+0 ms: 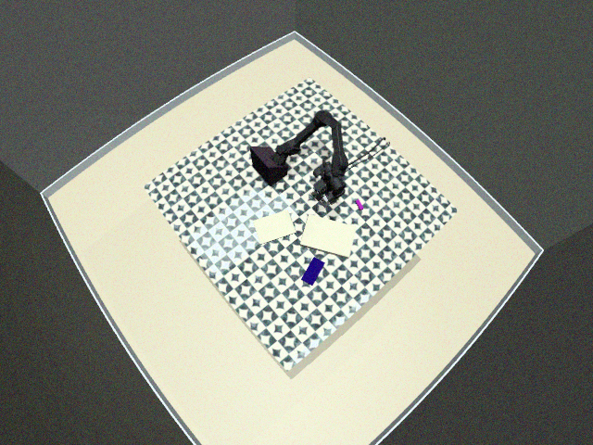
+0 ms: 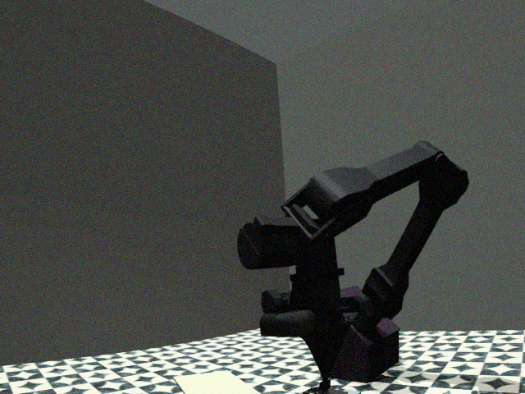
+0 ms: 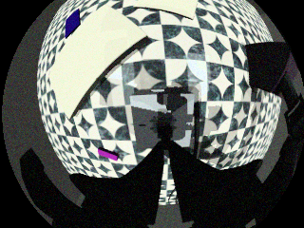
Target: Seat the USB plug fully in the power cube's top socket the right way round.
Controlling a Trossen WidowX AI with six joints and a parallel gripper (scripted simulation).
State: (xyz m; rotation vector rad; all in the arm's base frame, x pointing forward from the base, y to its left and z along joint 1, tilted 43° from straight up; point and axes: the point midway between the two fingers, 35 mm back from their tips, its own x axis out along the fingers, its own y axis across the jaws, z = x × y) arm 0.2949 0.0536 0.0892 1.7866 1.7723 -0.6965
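The usb plug lies 2 cm below my gripper tip. From my gripper tip the other things lie so: small magenta piece (15 cm ahead, 12 cm to the left, 11 cm below); then blue card (32 cm to the right, 26 cm ahead, 11 cm below).
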